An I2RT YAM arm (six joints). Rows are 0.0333 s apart.
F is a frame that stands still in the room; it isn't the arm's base.
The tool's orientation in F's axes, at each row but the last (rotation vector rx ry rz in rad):
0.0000 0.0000 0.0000
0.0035 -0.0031 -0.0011
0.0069 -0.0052 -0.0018
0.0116 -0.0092 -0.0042
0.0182 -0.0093 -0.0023
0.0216 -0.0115 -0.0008
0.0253 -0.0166 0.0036
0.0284 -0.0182 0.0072
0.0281 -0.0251 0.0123
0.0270 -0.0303 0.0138
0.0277 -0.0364 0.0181
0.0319 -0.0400 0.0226
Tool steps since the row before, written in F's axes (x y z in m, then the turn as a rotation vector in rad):
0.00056 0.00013 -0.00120 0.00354 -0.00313 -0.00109
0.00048 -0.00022 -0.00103 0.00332 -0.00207 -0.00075
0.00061 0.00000 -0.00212 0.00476 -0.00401 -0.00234
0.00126 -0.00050 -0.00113 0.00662 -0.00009 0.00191
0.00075 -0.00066 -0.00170 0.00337 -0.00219 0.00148
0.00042 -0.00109 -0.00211 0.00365 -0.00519 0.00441
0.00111 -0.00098 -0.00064 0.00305 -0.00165 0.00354
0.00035 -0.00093 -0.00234 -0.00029 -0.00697 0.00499
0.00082 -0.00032 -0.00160 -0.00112 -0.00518 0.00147
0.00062 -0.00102 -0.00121 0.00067 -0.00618 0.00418
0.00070 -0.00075 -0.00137 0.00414 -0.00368 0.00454
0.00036 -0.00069 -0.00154 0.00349 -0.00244 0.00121
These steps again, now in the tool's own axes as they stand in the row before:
0.00056 0.00013 -0.00120 0.00354 -0.00313 -0.00109
0.00048 -0.00022 -0.00103 0.00332 -0.00207 -0.00075
0.00060 -0.00001 -0.00212 0.00476 -0.00402 -0.00234
0.00125 -0.00051 -0.00114 0.00664 -0.00004 0.00185
0.00074 -0.00069 -0.00169 0.00339 -0.00216 0.00149
0.00040 -0.00114 -0.00209 0.00371 -0.00509 0.00448
0.00110 -0.00100 -0.00063 0.00310 -0.00157 0.00353
0.00030 -0.00100 -0.00232 -0.00025 -0.00682 0.00519
0.00078 -0.00037 -0.00161 -0.00114 -0.00512 0.00164
0.00057 -0.00106 -0.00120 0.00071 -0.00607 0.00432
0.00064 -0.00080 -0.00137 0.00424 -0.00363 0.00449
0.00028 -0.00075 -0.00153 0.00348 -0.00248 0.00115

